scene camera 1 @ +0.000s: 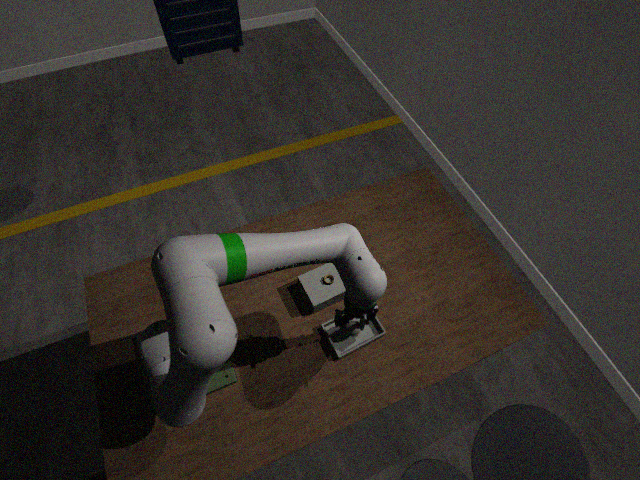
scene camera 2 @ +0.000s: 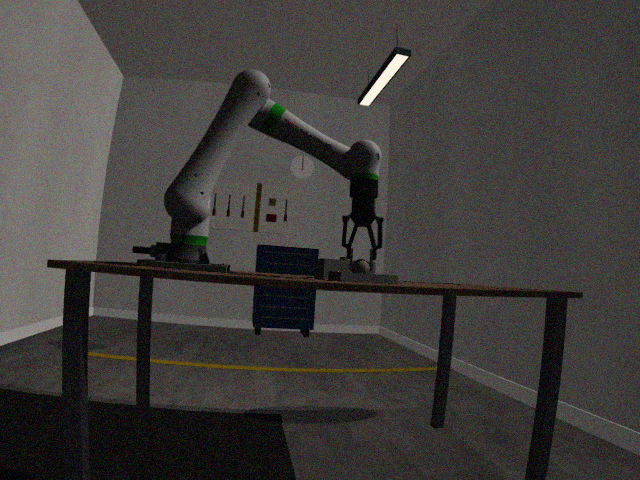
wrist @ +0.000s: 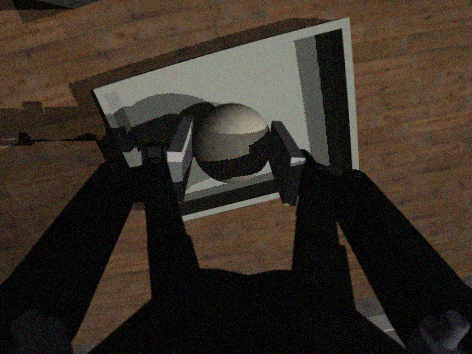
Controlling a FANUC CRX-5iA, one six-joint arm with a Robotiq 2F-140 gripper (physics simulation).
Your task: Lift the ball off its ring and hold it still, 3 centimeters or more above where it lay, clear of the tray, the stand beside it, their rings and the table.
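Places are measured from the arm's base along level axes (x back, y right, z up), in centimetres.
Pixels of known places: gripper, fingertip midpoint: [scene camera 1: 351, 327] [scene camera 2: 360, 270] [wrist: 231, 137]; arm's base at its link origin: [scene camera 2: 187, 262].
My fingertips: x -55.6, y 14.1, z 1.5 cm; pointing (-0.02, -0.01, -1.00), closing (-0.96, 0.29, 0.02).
Observation:
For each thing: its top centre in the pictures, then the offset to it from my fingertips. "spot": a spot on its surface instead. Level surfaces: height alone.
- ball at its top centre: [wrist: 234, 159] [scene camera 2: 361, 259] [scene camera 1: 353, 324] dx +0.1, dy +0.2, dz +3.8 cm
- grey tray at its top centre: [wrist: 239, 137] [scene camera 2: 362, 273] [scene camera 1: 353, 328] dx -0.6, dy +0.4, dz -0.8 cm
- small yellowish ring at a spot on its surface: [scene camera 1: 324, 281] spot: dx +1.8, dy -18.3, dz +4.2 cm
- wooden table at its surface level: dz -3.7 cm
The ball [scene camera 2: 360, 266] [wrist: 230, 142] is a pale sphere, low in the grey tray [scene camera 1: 361, 347] [scene camera 2: 383, 277] [wrist: 240, 70]. The gripper [scene camera 1: 352, 328] [scene camera 2: 361, 262] [wrist: 232, 155] points straight down over the tray and is shut on the ball, with one finger pad against each side in the wrist view. In scene camera 1 the arm's wrist and fingers cover most of the ball. The ring under the ball is hidden. The stand [scene camera 1: 316, 290] [scene camera 2: 332, 267] is a pale block beside the tray, with a small yellowish ring [scene camera 1: 324, 281] on its top.
The tray's walls stand close around the fingers. The stand is taller than the tray and near the arm's wrist in scene camera 1. The wooden table [scene camera 1: 439, 248] [scene camera 2: 491, 290] carries the arm's base on a green plate [scene camera 1: 222, 381]. A blue cabinet [scene camera 1: 201, 25] [scene camera 2: 284, 305] stands beyond the table.

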